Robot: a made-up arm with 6 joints. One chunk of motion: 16 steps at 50 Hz.
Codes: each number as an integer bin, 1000 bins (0 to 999) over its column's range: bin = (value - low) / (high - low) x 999, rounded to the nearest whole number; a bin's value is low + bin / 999 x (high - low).
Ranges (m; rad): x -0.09..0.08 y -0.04..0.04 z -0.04..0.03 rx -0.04..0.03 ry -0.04..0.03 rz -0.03..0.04
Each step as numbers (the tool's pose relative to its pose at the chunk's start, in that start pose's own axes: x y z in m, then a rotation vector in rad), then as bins.
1 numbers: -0.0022 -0.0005 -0.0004 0.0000 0.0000 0.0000
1 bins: 516 493 565 571 571 428
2 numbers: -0.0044 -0.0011 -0.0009 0.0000 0.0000 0.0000
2 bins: 503 486 558 571 571 428
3 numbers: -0.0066 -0.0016 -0.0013 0.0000 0.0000 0.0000
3 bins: 490 480 552 571 571 428
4 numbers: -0.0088 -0.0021 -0.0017 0.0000 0.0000 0.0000
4 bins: 477 473 547 571 571 428
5 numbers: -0.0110 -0.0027 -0.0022 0.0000 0.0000 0.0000
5 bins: 464 466 539 571 571 428
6 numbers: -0.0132 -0.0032 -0.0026 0.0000 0.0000 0.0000
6 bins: 451 460 534 571 571 428
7 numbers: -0.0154 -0.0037 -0.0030 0.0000 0.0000 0.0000
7 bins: 438 453 528 571 571 428
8 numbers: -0.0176 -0.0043 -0.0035 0.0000 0.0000 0.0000
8 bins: 425 446 521 571 571 428
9 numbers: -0.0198 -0.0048 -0.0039 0.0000 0.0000 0.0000
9 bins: 413 440 515 571 571 428
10 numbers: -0.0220 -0.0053 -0.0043 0.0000 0.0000 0.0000
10 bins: 400 433 509 571 571 428
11 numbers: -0.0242 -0.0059 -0.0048 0.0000 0.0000 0.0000
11 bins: 387 426 502 571 571 428
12 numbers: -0.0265 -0.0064 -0.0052 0.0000 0.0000 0.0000
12 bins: 373 420 497 571 571 428
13 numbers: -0.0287 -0.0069 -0.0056 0.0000 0.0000 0.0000
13 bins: 360 413 491 571 571 428
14 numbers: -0.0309 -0.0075 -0.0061 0.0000 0.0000 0.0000
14 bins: 347 406 484 571 571 428
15 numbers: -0.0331 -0.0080 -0.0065 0.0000 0.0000 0.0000
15 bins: 334 400 478 571 571 428
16 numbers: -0.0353 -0.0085 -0.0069 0.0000 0.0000 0.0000
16 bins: 321 393 472 571 571 428
